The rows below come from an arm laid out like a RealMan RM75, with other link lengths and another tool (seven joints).
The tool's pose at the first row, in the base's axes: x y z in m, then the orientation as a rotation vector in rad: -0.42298 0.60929 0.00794 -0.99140 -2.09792 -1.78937
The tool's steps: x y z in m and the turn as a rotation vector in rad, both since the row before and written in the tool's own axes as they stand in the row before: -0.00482 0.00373 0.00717 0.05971 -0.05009 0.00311; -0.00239 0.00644 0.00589 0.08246 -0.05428 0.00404; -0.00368 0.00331 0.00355 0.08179 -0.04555 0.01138; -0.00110 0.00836 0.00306 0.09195 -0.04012 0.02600; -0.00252 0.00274 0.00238 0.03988 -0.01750 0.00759; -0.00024 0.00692 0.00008 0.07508 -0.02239 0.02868; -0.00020 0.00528 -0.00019 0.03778 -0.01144 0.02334; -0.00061 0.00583 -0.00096 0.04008 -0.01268 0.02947; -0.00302 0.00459 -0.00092 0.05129 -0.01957 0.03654
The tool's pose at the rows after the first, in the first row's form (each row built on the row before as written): -0.41524 0.61444 0.00648 -1.03358 -2.16467 -1.70694; -0.40793 0.61945 0.00831 -1.07374 -2.24397 -1.59111; -0.40226 0.62147 0.00737 -1.10978 -2.30607 -1.47113; -0.39515 0.62541 0.01116 -1.14953 -2.35090 -1.33112; -0.39105 0.62677 0.01025 -1.16210 -2.37173 -1.27088; -0.38586 0.62890 0.01431 -1.18950 -2.38774 -1.15537; -0.38177 0.63054 0.01723 -1.21192 -2.38663 -1.09441; -0.37698 0.63166 0.02056 -1.24025 -2.38051 -1.02814; -0.37159 0.63094 0.02179 -1.27647 -2.37416 -0.94237
